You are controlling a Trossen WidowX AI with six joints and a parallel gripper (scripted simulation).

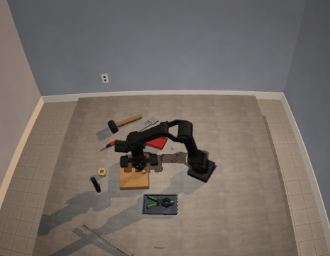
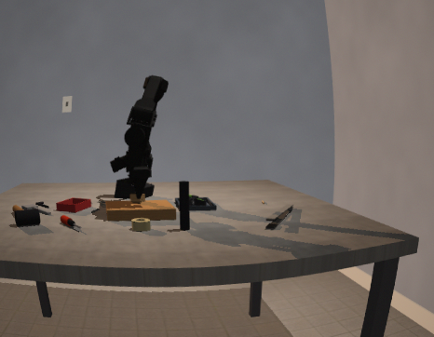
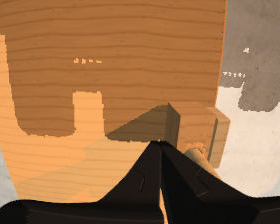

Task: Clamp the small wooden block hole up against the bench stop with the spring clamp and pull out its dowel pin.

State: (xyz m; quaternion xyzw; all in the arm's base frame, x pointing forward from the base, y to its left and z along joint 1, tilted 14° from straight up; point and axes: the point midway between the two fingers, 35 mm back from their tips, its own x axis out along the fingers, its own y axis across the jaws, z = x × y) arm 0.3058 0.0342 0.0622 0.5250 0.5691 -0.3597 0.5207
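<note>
My hand is 20 mm past the dowel pin and 20 mm above it. Round my hand: wooden board 40 mm ahead, 60 mm below; bench stop 30 mm behind, 10 mm to the right, 40 mm below; small wooden block 10 mm behind, 40 mm below.
</note>
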